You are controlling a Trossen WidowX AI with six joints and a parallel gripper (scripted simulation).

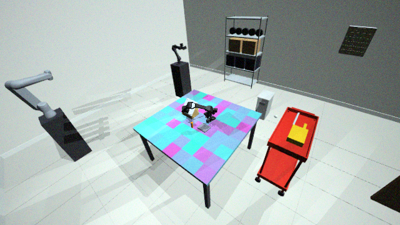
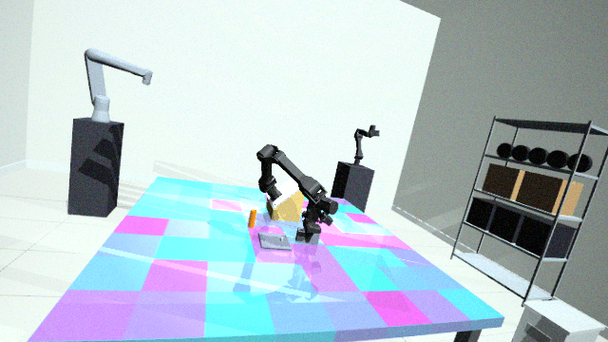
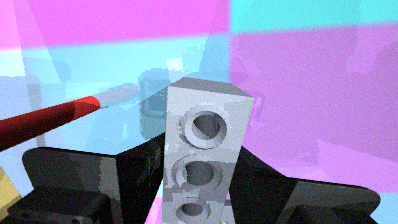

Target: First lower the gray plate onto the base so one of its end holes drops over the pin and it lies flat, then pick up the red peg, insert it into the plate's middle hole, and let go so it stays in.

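Now: gripper tip 14 cm to the left of the gray base and 2 cm short of it. From my gripper tip the other things lie so: short orange cylinder 23 cm to the right, 12 cm behind, 3 cm above; then red peg 9 cm behind, 3 cm to the left, 3 cm above; then gray plate 3 cm above.
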